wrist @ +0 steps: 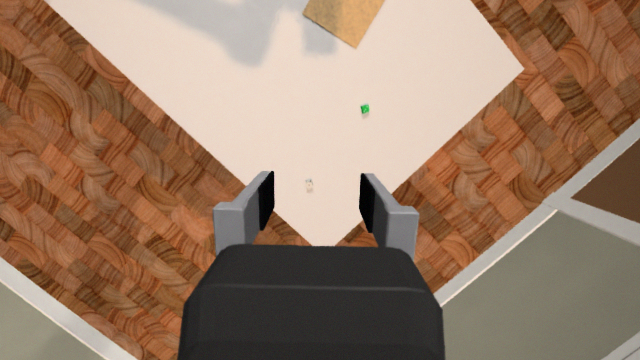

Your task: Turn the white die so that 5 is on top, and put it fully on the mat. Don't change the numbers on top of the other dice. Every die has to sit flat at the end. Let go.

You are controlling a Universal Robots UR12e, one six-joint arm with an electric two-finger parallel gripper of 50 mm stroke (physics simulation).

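Places are measured from the arm's base along level axes (x ahead, y left, z up), in metres.
Pixels of known places: gripper, fingertip midpoint: (317, 190).
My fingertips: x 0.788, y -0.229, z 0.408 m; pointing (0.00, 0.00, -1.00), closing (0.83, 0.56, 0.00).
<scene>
Ahead of a thing's pixels: the offset from my fingertips to its middle. "spot": to the spot under its first point. Level surfaces: height alone.
My gripper (317, 190) is open with nothing between its fingers, high above the table. The small white die @(dx +0.057, dy -0.122, dz -0.522 m) (309, 185) lies on the pale table top, seen in the gap between the fingers, far below them; its top number is too small to read. A green die @(dx +0.058, dy +0.101, dz -0.522 m) (365, 109) lies on the table top, above and right of the white die in the view. The tan mat @(spot: dx -0.090, dy +0.225, dz -0.526 m) (345, 22) shows in part at the top edge of the view, away from both dice. The blue die does not show.
The pale table top @(dz -0.530 m) (200, 100) ends in a corner below the fingers, with wood-pattern floor (90, 200) around it. A shadow lies across the table at the upper left and reaches the mat. A light grey border strip (500, 240) runs along the floor at the right.
</scene>
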